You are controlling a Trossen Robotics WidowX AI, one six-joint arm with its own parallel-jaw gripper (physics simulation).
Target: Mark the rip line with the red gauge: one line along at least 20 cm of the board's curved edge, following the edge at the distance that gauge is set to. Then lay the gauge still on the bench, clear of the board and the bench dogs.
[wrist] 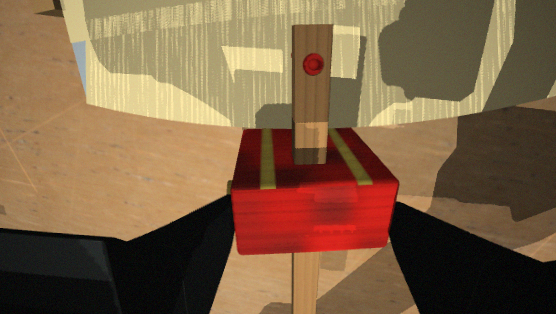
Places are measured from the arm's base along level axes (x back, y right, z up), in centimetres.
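Pixels of known places: gripper, between the fingertips: [312, 208].
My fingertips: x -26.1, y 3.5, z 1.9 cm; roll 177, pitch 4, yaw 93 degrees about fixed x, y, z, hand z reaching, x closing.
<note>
Ahead of a thing's pixels: the offset from my fingertips to its top centre. "*": to the spot under its first point. Level surfaces: height alone.
The red gauge {dx +1.1, dy -0.5, dz +1.6 cm} [314, 215] has a red block with two yellow strips and a wooden beam through it. My gripper [312, 208] is shut on the red block, one black finger on each side. The front part of the beam, with a small red round piece near its end, reaches over the pale board {* dx -4.9, dy -8.0, dz -4.6 cm} [175, 65]. The block's front face is at the board's curved edge; whether it touches is hard to tell. The beam's other end runs down out of view. Shadows cover much of the board, and no marked line can be made out on it.
The wooden bench top {dz -6.6 cm} [165, 165] lies below and to the left of the board. A small dark-brown piece shows at the top left beside the board. A pale blue patch {* dx -4.6, dy -14.0, dz -4.6 cm} [80, 65] shows at the board's left corner. Dark shadows fall on the bench at right.
</note>
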